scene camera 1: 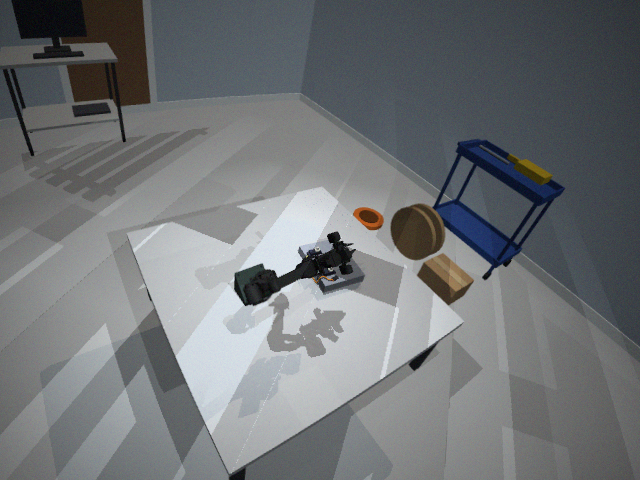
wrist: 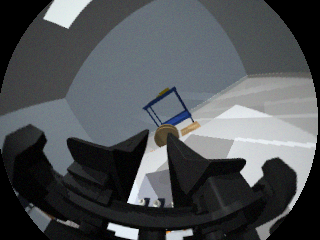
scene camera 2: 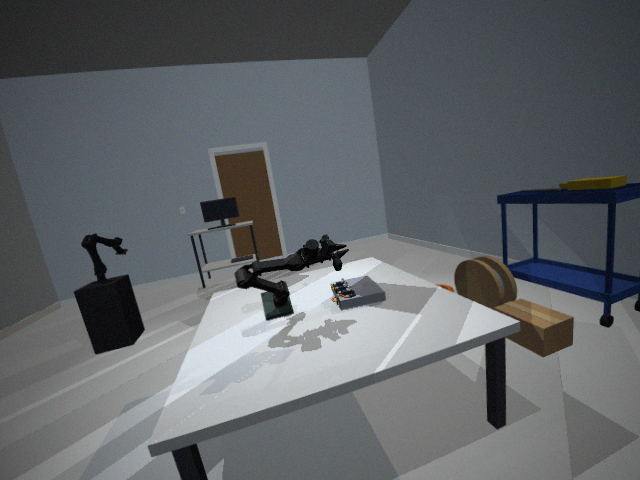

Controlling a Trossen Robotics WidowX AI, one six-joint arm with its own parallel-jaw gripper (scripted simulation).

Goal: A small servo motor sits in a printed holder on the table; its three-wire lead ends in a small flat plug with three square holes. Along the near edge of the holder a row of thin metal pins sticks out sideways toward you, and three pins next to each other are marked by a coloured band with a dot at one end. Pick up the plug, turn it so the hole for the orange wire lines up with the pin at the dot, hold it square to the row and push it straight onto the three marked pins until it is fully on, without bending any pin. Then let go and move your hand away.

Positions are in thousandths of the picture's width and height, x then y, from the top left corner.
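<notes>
My gripper (wrist: 495, 560) is in sight as I look at the scene. I can see a grey printed holder (wrist: 489, 773) too.
</notes>
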